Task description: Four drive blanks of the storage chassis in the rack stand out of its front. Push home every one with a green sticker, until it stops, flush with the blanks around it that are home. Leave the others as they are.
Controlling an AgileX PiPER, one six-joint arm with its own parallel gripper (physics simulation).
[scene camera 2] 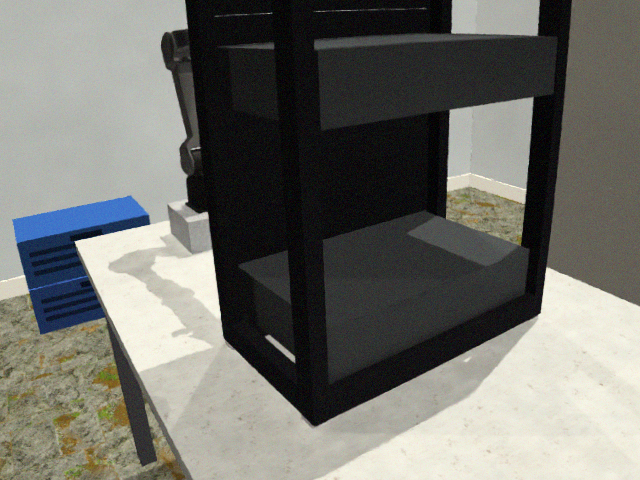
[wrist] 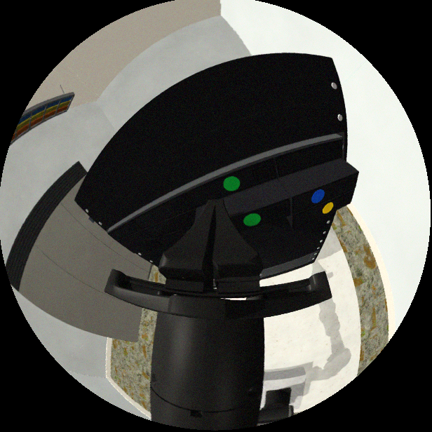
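In the wrist view, the dark front of the storage chassis has a band of blanks standing out below a grey ledge. A blank with a green sticker [wrist: 252, 219] is at the left part of this band. Another green sticker [wrist: 231, 183] is higher, on a face set further back; whether it is flush is unclear. A blue sticker [wrist: 318, 196] and a yellow sticker [wrist: 327, 208] are on protruding faces at the right. My gripper [wrist: 216, 207] is shut and empty, its tips left of both green stickers; contact is unclear. In scene camera 2, the rack [scene camera 2: 305, 258] hides the gripper and blank fronts.
The rack stands on a pale table [scene camera 2: 170, 413]. Two dark units [scene camera 2: 434, 77] [scene camera 2: 429, 310] sit inside it, one above the other. My arm [scene camera 2: 185, 103] rises behind the rack from a grey block [scene camera 2: 192, 229]. Blue crates [scene camera 2: 82, 214] stand beyond the table's left edge.
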